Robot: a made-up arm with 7 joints.
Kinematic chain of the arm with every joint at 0, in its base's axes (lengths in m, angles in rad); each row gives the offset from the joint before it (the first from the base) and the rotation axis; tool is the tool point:
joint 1: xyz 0 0 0.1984 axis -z
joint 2: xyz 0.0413 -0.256 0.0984 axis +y
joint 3: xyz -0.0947 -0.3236 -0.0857 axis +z
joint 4: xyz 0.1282 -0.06 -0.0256 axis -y
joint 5: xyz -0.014 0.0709 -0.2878 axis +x
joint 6: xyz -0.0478 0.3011 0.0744 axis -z
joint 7: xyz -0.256 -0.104 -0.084 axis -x
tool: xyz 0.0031 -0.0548 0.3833
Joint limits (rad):
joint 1: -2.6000..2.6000
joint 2: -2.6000..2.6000
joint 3: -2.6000..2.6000
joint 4: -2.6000..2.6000
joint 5: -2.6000..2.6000
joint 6: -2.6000..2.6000
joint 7: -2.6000..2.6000
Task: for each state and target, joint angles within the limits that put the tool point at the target. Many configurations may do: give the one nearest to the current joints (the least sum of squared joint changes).
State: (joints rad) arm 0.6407 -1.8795 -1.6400 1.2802 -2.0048 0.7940 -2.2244
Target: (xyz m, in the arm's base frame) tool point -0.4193 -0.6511 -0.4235
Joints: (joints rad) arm 1.1270 -1.1749 -1.8421 1.1891 -2.2341 0.6507 -2.4662
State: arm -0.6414 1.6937 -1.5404 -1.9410 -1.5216 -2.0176 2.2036
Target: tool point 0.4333 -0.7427 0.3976
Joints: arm -0.1172 1.8107 -1.3476 -2.5312 -1.6292 -1.7830 2.0306
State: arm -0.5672 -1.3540 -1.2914 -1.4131 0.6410 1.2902 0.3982
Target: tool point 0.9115 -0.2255 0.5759
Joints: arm -1.1172 -1.2712 -1.3267 -1.6222 0.5352 1.4013 0.5360
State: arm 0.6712 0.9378 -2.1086 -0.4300 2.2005 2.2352 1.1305
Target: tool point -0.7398 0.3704 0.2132
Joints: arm 1.0762 0.5914 -2.2389 -0.5505 2.5006 2.3154 1.0021
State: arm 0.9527 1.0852 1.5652 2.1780 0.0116 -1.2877 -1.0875
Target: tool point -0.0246 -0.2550 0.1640
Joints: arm 0.7977 1.2213 1.4536 1.8634 0.1925 -0.7595 -1.3846
